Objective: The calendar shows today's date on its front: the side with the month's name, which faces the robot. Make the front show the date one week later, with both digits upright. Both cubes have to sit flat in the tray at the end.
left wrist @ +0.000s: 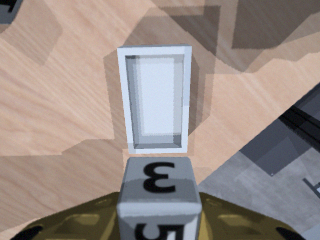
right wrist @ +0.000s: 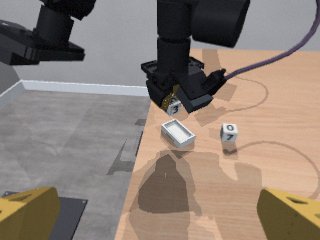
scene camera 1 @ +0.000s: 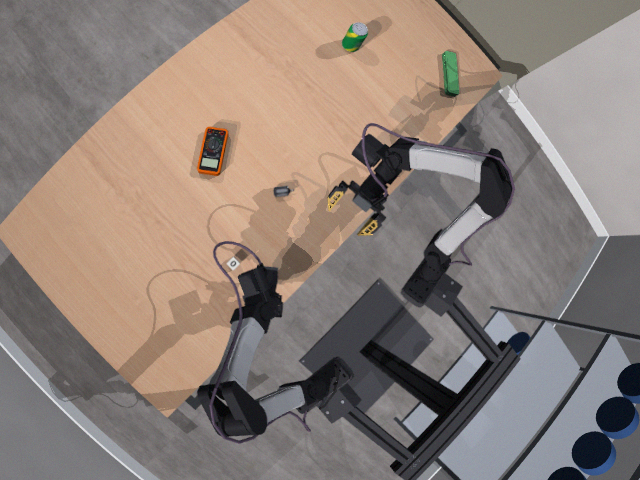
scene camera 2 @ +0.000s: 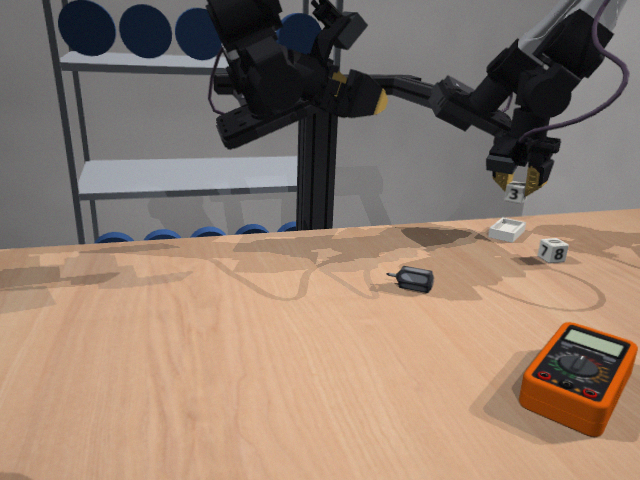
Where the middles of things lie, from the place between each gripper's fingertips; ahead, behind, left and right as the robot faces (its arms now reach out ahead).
I see my left gripper 20 mm short of the white tray [left wrist: 155, 79], 20 mm to the left of it and 70 mm above it.
My right hand [scene camera 2: 371, 98] is 28 cm to the right of the white tray and 23 cm above it.
